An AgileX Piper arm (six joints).
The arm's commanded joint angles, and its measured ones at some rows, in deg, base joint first. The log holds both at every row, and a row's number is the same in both.
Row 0, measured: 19.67 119.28 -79.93 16.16 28.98 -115.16
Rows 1 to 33, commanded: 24.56 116.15 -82.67 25.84 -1.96 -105.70; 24.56 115.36 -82.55 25.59 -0.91 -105.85; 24.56 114.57 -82.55 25.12 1.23 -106.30; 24.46 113.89 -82.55 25.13 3.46 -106.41; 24.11 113.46 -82.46 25.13 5.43 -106.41; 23.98 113.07 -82.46 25.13 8.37 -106.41; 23.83 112.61 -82.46 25.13 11.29 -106.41; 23.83 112.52 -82.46 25.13 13.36 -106.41; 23.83 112.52 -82.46 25.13 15.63 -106.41; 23.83 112.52 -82.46 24.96 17.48 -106.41; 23.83 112.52 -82.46 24.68 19.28 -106.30; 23.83 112.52 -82.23 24.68 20.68 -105.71; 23.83 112.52 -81.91 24.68 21.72 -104.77; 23.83 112.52 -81.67 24.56 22.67 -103.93; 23.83 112.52 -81.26 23.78 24.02 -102.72; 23.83 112.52 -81.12 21.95 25.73 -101.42; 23.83 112.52 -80.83 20.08 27.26 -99.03; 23.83 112.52 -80.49 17.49 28.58 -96.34; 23.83 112.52 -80.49 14.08 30.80 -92.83; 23.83 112.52 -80.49 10.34 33.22 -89.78; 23.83 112.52 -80.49 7.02 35.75 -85.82; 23.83 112.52 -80.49 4.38 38.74 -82.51; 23.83 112.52 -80.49 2.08 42.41 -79.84; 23.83 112.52 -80.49 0.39 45.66 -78.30; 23.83 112.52 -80.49 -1.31 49.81 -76.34; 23.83 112.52 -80.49 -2.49 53.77 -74.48; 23.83 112.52 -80.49 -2.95 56.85 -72.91; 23.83 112.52 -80.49 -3.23 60.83 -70.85; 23.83 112.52 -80.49 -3.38 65.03 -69.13; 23.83 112.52 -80.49 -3.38 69.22 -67.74; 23.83 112.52 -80.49 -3.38 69.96 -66.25; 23.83 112.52 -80.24 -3.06 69.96 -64.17; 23.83 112.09 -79.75 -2.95 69.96 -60.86
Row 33, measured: 24.04 113.03 -80.58 -2.79 65.29 -69.23
